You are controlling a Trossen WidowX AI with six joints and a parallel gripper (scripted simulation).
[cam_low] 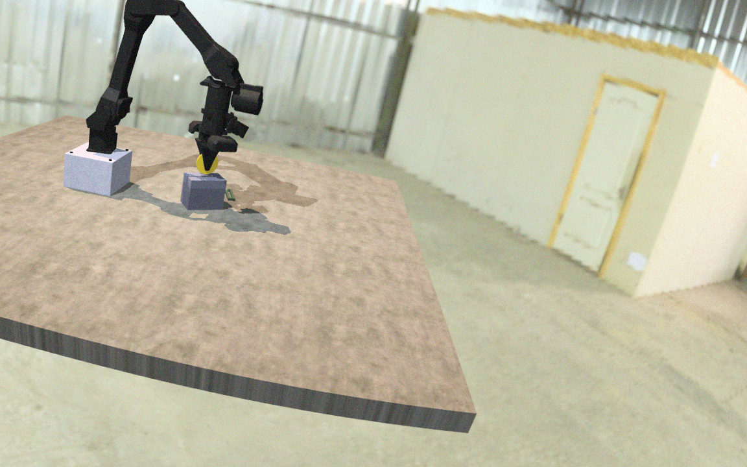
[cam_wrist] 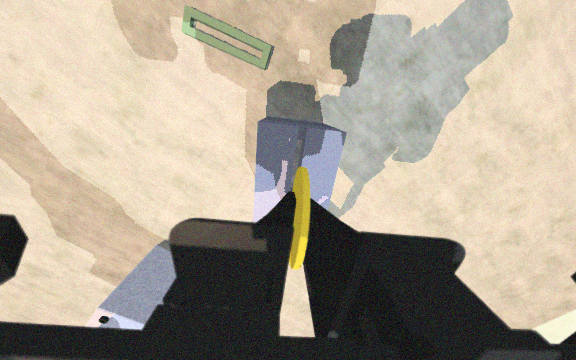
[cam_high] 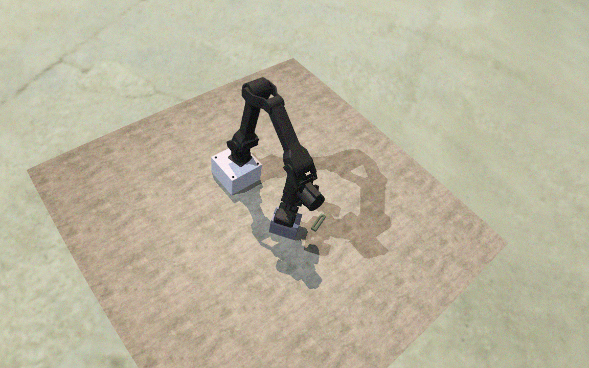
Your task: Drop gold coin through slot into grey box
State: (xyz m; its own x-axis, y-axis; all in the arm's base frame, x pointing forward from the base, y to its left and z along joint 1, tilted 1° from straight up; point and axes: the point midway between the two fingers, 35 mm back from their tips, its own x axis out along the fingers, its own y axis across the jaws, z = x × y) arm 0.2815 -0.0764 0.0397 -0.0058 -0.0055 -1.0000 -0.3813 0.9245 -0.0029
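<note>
The gold coin is 2 cm above my gripper tip.
</note>
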